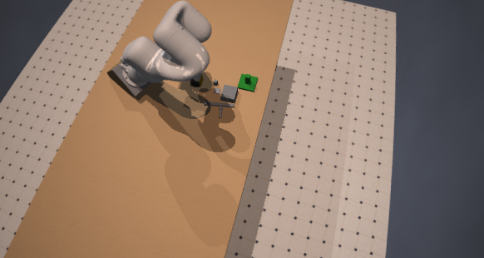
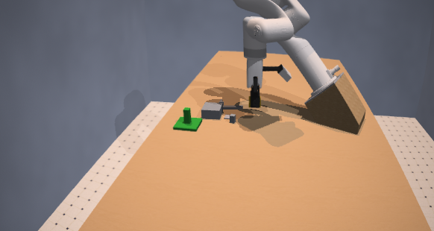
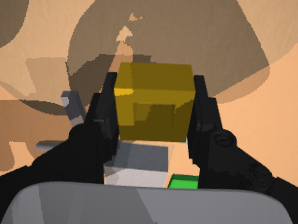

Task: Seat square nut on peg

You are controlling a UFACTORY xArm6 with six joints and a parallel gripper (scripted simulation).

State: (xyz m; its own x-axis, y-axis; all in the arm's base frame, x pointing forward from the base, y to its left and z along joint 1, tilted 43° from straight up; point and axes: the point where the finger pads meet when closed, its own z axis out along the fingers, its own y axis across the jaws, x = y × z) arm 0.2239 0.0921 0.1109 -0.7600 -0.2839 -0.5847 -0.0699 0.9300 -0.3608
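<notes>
My gripper is now 7 cm short of the small grey cube, 6 cm above it and 4 cm to the right of it. From my hand the other things lie so: grey block (15 cm ahead, 5 cm below, 1 cm to the right); then thin grey bar (12 cm ahead, 7 cm below, 6 cm to the right).
</notes>
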